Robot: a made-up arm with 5 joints.
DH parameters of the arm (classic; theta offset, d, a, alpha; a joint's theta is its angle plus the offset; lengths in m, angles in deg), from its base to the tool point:
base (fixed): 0 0 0.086 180
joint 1: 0 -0.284 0.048 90
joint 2: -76.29 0 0.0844 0
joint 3: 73.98 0 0.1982 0
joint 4: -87.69 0 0 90
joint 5: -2.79 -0.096 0 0
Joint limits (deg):
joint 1: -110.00..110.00
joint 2: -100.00..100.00
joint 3: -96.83..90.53
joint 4: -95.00..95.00
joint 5: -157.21..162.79
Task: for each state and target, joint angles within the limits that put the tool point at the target. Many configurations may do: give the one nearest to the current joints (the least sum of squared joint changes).
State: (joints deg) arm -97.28 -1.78 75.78 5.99 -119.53
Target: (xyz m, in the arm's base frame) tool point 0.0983 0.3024 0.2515
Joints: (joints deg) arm -87.67 -24.63 50.06 -2.41 -119.53
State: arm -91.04 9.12 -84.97 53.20 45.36
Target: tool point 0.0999 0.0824 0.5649
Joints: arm -80.42 -30.57 -67.53 95.00 45.36
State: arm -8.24 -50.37 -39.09 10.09 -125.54
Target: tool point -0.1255 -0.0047 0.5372
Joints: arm -1.27 -85.45 -47.96 20.41 -125.54
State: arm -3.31 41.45 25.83 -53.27 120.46
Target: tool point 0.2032 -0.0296 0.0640
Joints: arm 14.17 49.12 62.66 -63.48 120.46
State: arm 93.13 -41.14 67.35 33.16 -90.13
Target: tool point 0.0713 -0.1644 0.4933
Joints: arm 95.11 -91.56 36.46 40.29 -90.13
